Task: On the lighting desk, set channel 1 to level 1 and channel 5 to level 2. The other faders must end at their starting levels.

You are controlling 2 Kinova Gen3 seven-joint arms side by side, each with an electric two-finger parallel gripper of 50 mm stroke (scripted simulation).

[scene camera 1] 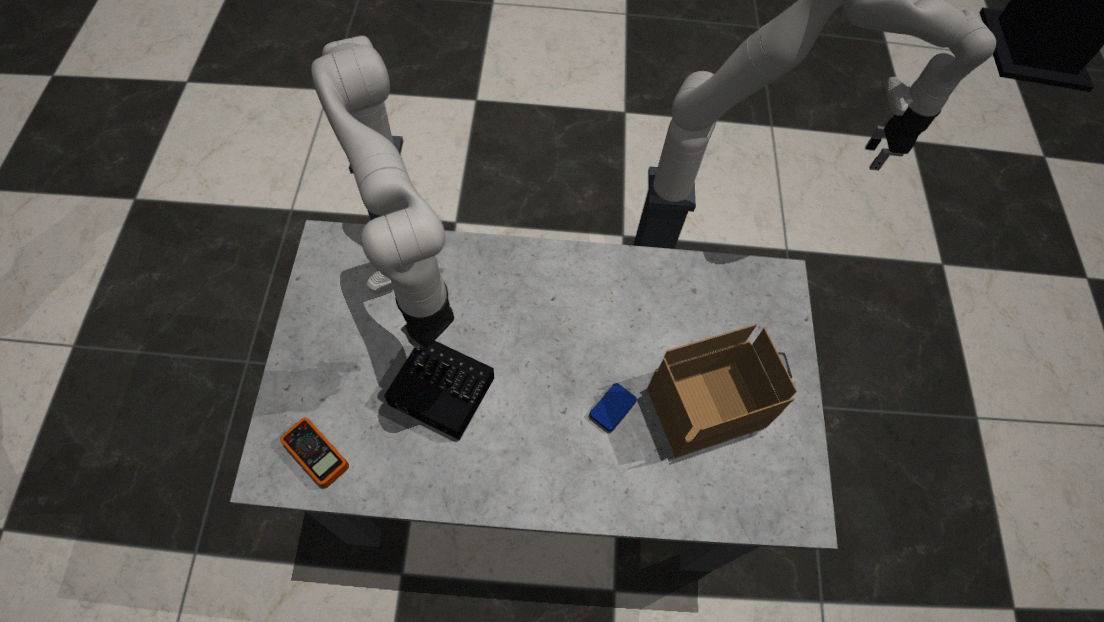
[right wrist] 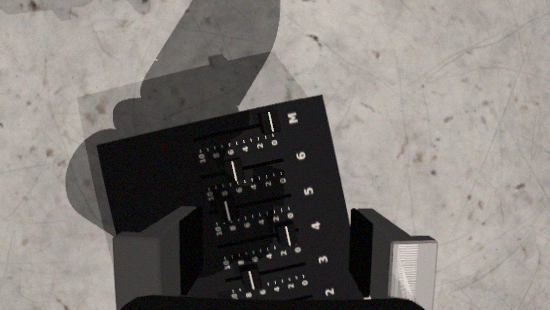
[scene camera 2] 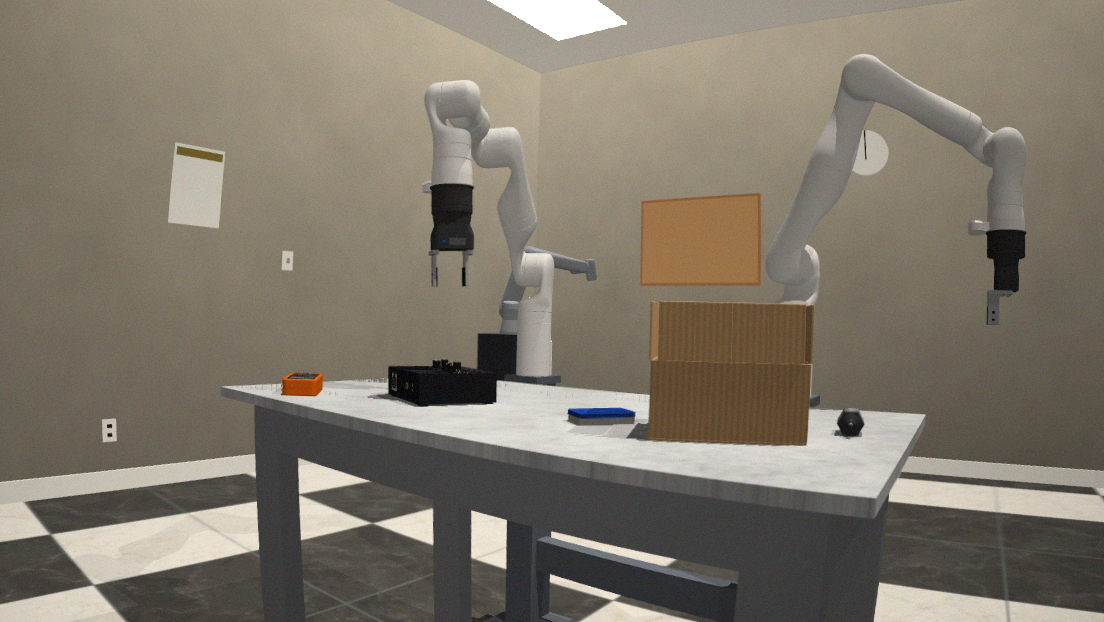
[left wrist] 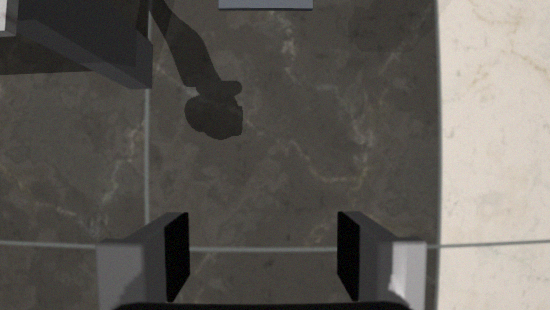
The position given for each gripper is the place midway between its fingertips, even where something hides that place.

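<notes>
A cardboard box (scene camera 1: 725, 389) (scene camera 2: 697, 394) and a blue block (scene camera 1: 611, 409) are visible. In the left wrist view the block is out of frame; in the right wrist view the block is out of frame. Also visible are the right gripper (scene camera 1: 425, 332) (scene camera 2: 450, 286) (right wrist: 276, 239) and the left gripper (scene camera 1: 871, 158) (scene camera 2: 992, 324) (left wrist: 263, 244).
</notes>
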